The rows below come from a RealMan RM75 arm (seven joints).
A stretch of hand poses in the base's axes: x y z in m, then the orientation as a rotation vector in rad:
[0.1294 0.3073 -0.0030 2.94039 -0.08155 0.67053]
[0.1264 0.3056 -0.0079 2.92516 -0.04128 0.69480]
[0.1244 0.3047 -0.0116 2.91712 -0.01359 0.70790]
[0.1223 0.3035 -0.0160 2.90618 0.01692 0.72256]
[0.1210 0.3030 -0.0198 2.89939 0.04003 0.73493]
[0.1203 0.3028 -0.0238 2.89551 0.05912 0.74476]
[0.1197 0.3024 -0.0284 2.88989 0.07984 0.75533]
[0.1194 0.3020 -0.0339 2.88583 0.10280 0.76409]
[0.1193 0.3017 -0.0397 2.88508 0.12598 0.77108]
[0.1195 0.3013 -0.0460 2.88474 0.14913 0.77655]
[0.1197 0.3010 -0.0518 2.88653 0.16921 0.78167]
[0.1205 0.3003 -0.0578 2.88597 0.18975 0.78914]
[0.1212 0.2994 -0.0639 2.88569 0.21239 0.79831]
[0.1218 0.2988 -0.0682 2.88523 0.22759 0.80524]
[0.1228 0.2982 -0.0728 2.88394 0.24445 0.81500]
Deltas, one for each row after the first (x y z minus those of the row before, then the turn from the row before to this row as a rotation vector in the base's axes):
[-0.0030 -0.0017 -0.0049 -0.01648 -0.01598 0.02456]
[-0.0020 -0.0009 -0.0037 -0.00938 -0.00838 0.01727]
[-0.0021 -0.0012 -0.0044 -0.01192 -0.00973 0.01875]
[-0.0013 -0.0005 -0.0038 -0.00709 -0.00796 0.01477]
[-0.0007 -0.0002 -0.0040 -0.00416 -0.00603 0.01260]
[-0.0006 -0.0004 -0.0046 -0.00570 -0.00674 0.01341]
[-0.0003 -0.0004 -0.0055 -0.00483 -0.00517 0.01506]
[-0.0001 -0.0003 -0.0058 -0.00203 -0.00336 0.01575]
[0.0002 -0.0004 -0.0063 -0.00186 -0.00231 0.01567]
[0.0002 -0.0003 -0.0058 0.00058 -0.00177 0.01407]
[0.0008 -0.0007 -0.0060 -0.00088 -0.00373 0.01418]
[0.0007 -0.0009 -0.0061 -0.00021 -0.00460 0.01582]
[0.0006 -0.0006 -0.0043 -0.00006 -0.00362 0.01067]
[0.0010 -0.0006 -0.0046 -0.00007 -0.00547 0.01193]

